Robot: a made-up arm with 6 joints. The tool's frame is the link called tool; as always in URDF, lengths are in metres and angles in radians. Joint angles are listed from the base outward.
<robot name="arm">
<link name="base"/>
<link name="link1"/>
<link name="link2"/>
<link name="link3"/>
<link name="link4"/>
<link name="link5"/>
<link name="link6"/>
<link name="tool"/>
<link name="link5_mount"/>
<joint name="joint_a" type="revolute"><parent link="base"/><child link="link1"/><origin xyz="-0.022 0.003 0.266" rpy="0 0 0"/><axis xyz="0 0 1"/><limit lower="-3.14" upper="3.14"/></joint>
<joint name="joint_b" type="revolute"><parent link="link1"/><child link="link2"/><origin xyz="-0.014 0.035 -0.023" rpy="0 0 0"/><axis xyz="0 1 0"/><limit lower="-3.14" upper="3.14"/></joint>
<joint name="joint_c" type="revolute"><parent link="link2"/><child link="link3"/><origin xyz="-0.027 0.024 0.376" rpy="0 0 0"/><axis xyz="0 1 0"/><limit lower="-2.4" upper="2.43"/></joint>
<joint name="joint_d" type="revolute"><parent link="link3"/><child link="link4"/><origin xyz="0.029 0.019 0.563" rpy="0 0 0"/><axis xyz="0 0 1"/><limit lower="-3.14" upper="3.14"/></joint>
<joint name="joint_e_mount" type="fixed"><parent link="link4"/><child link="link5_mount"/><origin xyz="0.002 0.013 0.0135" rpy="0 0 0"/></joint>
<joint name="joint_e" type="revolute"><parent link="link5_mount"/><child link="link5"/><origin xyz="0.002 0.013 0.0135" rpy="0 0 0"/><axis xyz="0 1 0"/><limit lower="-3.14" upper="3.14"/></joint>
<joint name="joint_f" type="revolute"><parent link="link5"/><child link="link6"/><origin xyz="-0.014 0.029 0.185" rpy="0 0 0"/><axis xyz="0 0 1"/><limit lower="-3.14" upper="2.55"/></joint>
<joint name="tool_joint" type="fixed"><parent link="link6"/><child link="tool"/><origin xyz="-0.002 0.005 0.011" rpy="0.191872 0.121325 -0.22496"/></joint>
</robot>
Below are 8 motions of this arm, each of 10 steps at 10 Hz.
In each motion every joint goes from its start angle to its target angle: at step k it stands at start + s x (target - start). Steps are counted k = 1, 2, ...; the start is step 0. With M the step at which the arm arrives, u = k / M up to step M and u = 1 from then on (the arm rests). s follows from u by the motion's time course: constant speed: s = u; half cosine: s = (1 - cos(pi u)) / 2; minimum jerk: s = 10 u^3 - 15 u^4 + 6 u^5.
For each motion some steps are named. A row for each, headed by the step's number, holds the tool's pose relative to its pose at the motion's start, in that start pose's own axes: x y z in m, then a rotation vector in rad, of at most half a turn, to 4 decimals.
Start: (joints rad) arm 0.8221 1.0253 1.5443 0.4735 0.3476 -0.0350
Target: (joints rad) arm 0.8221 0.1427 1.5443 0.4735 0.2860 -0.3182
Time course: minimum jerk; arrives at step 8
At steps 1, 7, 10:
1: -0.0076 0.0011 -0.0090 -0.0015 -0.0158 -0.0040
7: -0.1889 0.0192 -0.6809 0.0220 -0.9757 -0.2007
10: -0.1869 0.0187 -0.6927 0.0243 -0.9917 -0.2028

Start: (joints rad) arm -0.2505 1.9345 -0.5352 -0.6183 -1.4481 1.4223
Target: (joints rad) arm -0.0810 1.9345 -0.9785 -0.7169 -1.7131 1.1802
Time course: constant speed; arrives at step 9
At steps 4, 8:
4: -0.0505 0.0984 0.0938 -0.2764 -0.1509 -0.1770
8: -0.1066 0.2056 0.1590 -0.5322 -0.3386 -0.3489

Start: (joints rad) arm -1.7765 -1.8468 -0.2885 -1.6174 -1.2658 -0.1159
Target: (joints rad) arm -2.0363 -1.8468 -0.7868 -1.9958 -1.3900 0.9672
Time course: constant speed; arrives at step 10
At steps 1, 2, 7, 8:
1: -0.0024 -0.0273 0.0242 -0.0047 -0.0210 0.0574
2: -0.0053 -0.0554 0.0471 -0.0128 -0.0394 0.1137
7: -0.0270 -0.2064 0.1377 -0.0892 -0.0840 0.3812
8: -0.0325 -0.2382 0.1509 -0.1082 -0.0819 0.4330

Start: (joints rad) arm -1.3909 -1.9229 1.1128 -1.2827 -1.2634 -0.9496
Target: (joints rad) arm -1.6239 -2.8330 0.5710 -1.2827 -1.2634 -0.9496
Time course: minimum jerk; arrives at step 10
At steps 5, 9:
5: 0.1930 -0.4700 0.2273 0.4235 -0.0902 -0.5937
9: 0.1127 -1.0588 0.2278 0.8917 -0.1161 -1.1434

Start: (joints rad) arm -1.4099 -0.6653 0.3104 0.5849 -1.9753 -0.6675
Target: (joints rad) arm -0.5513 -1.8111 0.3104 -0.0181 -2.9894 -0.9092
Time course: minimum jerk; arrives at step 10
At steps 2, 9, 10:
2: -0.0199 0.0144 0.0601 0.1085 -0.0597 0.0243
9: -0.1584 -0.3605 0.8373 1.7392 -1.4691 0.0635
10: -0.1592 -0.3671 0.8414 1.7492 -1.4872 0.0638

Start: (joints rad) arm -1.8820 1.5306 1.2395 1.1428 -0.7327 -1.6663
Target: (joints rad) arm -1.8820 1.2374 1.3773 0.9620 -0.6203 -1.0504
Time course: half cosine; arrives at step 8
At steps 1, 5, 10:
1: -0.0042 -0.0057 -0.0016 -0.0018 -0.0044 0.0231
5: -0.0672 -0.1037 -0.0355 -0.0575 -0.0794 0.4081
10: -0.0909 -0.1495 -0.0555 -0.0997 -0.1128 0.5814

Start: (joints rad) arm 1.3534 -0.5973 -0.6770 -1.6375 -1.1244 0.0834
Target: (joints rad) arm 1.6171 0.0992 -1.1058 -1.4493 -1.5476 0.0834
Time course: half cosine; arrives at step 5
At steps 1, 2, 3, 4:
1: -0.0129 0.0261 -0.0286 0.0103 -0.0088 0.0390
2: -0.0558 0.0853 -0.1016 0.0472 -0.0292 0.1384
3: -0.1249 0.1395 -0.1852 0.1121 -0.0496 0.2537
4: -0.1908 0.1675 -0.2451 0.1794 -0.0624 0.3387

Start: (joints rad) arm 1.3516 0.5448 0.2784 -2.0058 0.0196 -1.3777
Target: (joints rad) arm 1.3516 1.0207 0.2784 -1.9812 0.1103 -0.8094
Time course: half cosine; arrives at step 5
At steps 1, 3, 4, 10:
1: -0.0463 -0.0225 -0.0007 0.0038 -0.0297 0.0633
3: -0.3087 -0.1609 -0.0505 -0.0194 -0.2167 0.4207
4: -0.4179 -0.2246 -0.0972 -0.0551 -0.3053 0.5708
10: -0.4578 -0.2489 -0.1188 -0.0729 -0.3396 0.6261

